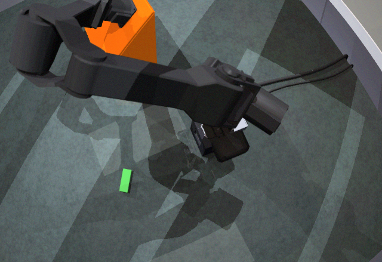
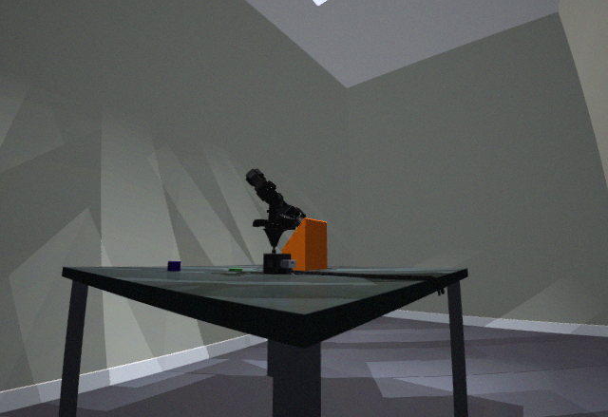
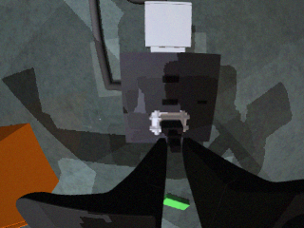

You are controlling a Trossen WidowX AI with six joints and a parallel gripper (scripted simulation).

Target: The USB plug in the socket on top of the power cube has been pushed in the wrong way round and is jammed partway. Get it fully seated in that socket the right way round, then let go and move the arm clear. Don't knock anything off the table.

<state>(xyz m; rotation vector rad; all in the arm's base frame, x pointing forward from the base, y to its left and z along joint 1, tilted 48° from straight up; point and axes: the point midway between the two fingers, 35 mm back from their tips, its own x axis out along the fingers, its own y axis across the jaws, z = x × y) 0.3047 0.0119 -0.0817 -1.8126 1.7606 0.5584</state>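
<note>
My gripper tip is now 1 cm above the USB plug. The rest, counted from my gripper tip: dark blue cube 32 cm to the right, 24 cm ahead, 8 cm below; then green block 21 cm to the right, 10 cm below, 2 cm ahead.
</note>
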